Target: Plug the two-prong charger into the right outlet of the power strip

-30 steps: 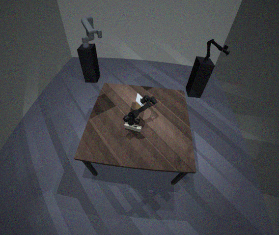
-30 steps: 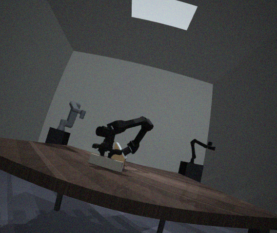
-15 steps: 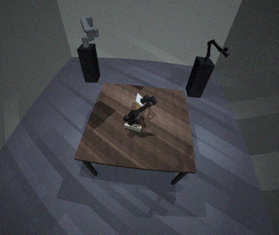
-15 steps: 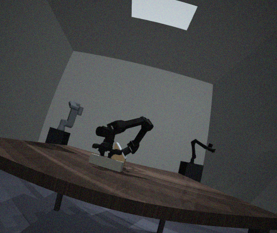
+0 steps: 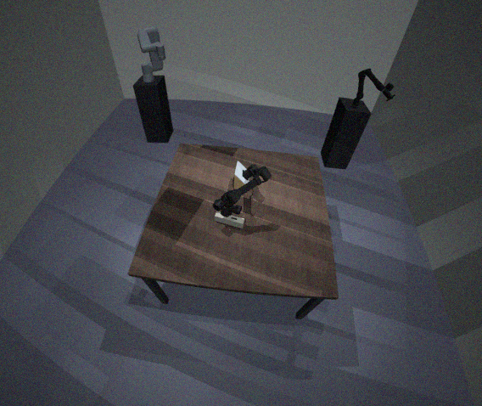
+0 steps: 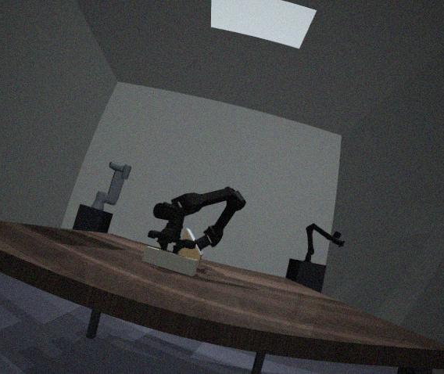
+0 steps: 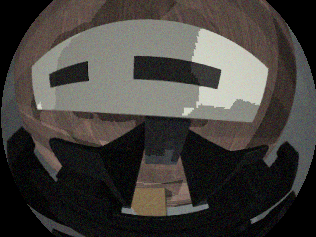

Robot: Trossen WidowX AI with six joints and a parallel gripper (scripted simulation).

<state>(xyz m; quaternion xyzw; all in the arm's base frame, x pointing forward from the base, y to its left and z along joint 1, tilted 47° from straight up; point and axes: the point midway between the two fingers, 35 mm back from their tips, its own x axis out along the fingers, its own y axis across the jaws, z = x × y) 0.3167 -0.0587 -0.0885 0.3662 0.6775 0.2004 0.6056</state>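
The dark two-prong charger lies 20 mm ahead of my gripper tip and 10 mm above it.
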